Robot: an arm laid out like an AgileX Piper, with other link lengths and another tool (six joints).
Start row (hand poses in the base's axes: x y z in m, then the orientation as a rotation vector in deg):
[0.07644 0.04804 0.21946 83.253 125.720 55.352]
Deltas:
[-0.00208 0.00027 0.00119 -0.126 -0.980 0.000]
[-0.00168 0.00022 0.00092 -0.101 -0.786 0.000]
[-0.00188 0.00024 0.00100 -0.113 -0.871 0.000]
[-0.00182 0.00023 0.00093 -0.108 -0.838 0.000]
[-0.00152 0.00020 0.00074 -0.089 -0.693 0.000]
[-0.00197 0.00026 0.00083 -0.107 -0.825 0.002]
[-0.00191 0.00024 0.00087 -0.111 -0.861 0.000]
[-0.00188 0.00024 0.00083 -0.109 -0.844 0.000]
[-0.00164 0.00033 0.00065 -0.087 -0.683 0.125]
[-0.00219 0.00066 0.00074 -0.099 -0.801 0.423]
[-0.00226 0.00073 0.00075 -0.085 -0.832 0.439]
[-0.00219 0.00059 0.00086 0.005 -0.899 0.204]
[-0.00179 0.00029 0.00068 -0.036 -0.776 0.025]
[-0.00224 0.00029 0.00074 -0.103 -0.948 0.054]
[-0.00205 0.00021 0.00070 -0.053 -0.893 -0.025]
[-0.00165 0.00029 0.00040 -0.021 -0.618 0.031]
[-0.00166 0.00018 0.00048 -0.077 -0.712 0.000]
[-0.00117 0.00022 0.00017 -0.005 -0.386 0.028]
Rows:
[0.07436 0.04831 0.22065 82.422 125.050 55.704]
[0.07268 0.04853 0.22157 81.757 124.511 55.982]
[0.07080 0.04877 0.22257 81.020 123.912 56.285]
[0.06898 0.04900 0.22350 80.313 123.334 56.573]
[0.06746 0.04920 0.22424 79.729 122.855 56.808]
[0.06549 0.04946 0.22507 79.033 122.285 57.083]
[0.06358 0.04970 0.22594 78.310 121.686 57.366]
[0.06170 0.04994 0.22677 77.602 121.098 57.639]
[0.06006 0.05027 0.22742 76.915 120.730 57.907]
[0.05787 0.05093 0.22816 75.856 120.536 58.333]
[0.05561 0.05166 0.22891 74.766 120.324 58.791]
[0.05342 0.05225 0.22977 73.885 119.833 59.281]
[0.05163 0.05254 0.23045 73.244 119.289 59.588]
[0.04939 0.05283 0.23119 72.413 118.658 59.899]
[0.04734 0.05304 0.23189 71.722 117.986 60.205]
[0.04569 0.05333 0.23229 71.208 117.556 60.453]
[0.04403 0.05351 0.23277 70.623 117.045 60.659]
[0.04286 0.05373 0.23294 70.299 116.780 60.825]

